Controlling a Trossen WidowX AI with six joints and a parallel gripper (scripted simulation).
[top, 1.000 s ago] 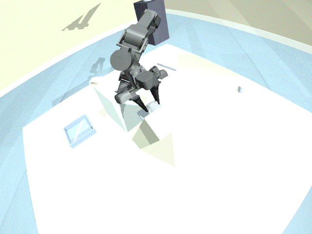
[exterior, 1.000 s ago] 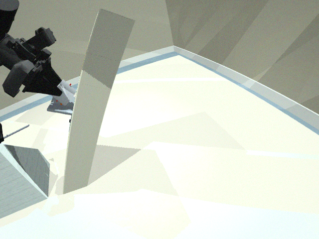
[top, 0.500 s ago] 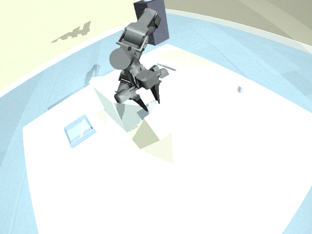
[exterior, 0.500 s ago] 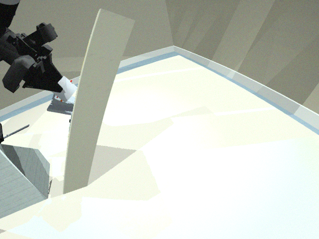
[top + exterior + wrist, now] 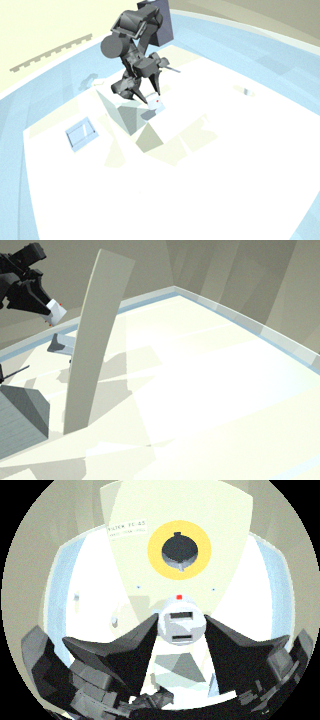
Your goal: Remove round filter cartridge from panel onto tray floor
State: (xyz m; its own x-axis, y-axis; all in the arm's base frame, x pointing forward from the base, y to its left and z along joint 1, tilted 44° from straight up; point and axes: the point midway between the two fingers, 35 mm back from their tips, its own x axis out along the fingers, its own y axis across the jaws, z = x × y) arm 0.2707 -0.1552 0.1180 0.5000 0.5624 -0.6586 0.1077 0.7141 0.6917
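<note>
The grey tray is 380 mm behind my gripper tip, 240 mm to the right of it and 260 mm below it. Also, from my gripper tip: round filter cartridge: right at my gripper tip; small flat plate: 740 mm behind, 50 mm to the left, 260 mm below; pale service panel: 40 mm ahead, 80 mm below.
</note>
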